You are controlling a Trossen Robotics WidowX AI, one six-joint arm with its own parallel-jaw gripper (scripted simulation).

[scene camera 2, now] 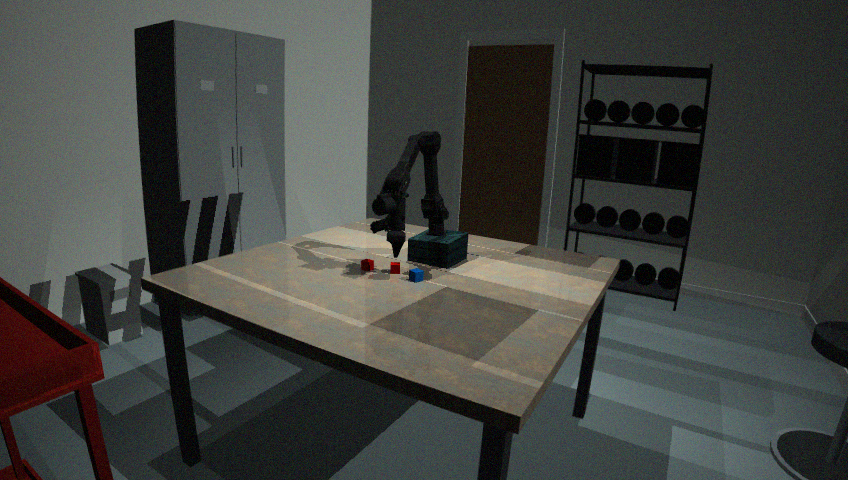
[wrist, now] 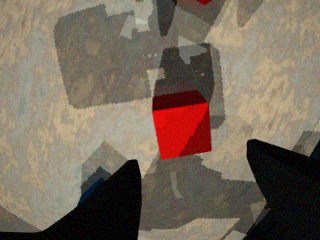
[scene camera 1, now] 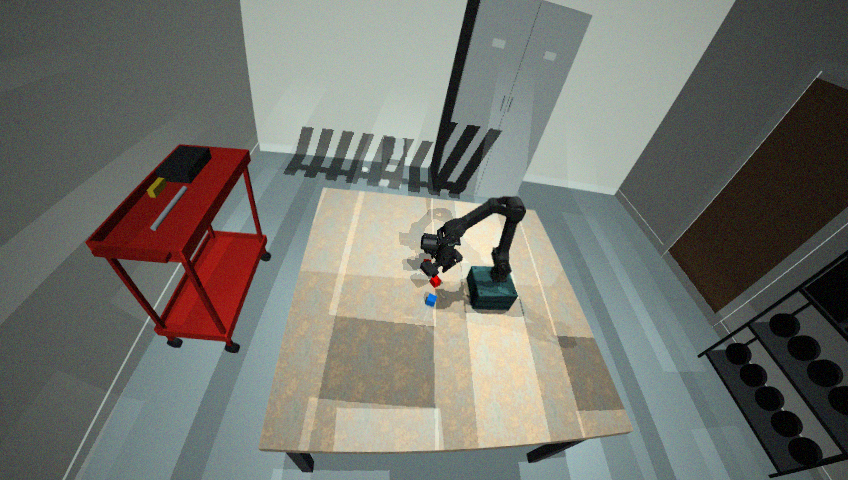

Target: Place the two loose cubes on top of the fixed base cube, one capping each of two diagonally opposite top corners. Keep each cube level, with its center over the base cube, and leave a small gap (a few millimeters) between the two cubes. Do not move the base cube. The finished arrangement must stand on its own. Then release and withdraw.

Labels:
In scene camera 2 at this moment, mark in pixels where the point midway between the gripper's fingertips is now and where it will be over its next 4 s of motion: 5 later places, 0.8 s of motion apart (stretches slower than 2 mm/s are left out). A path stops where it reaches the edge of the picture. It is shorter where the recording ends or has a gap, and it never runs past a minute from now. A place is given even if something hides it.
My gripper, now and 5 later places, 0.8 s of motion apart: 395, 255; 394, 266; 395, 263; 396, 243; 405, 245; 421, 257

